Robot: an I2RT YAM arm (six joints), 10 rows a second.
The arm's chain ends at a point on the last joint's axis. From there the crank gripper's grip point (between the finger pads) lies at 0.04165 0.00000 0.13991 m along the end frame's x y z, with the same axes.
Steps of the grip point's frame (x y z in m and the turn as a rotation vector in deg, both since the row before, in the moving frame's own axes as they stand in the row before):
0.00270, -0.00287, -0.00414, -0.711, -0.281, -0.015
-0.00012, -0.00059, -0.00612, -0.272, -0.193, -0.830
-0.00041, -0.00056, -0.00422, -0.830, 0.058, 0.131
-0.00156, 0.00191, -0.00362, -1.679, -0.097, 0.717
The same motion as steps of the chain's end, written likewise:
0.00339, -0.00460, -0.00433, -0.711, -0.281, -0.015
0.00035, -0.00065, -0.00626, -0.272, -0.193, -0.830
-0.00055, -0.00268, -0.00416, -0.830, 0.058, 0.131
-0.00129, -0.00271, -0.00362, -1.679, -0.097, 0.717

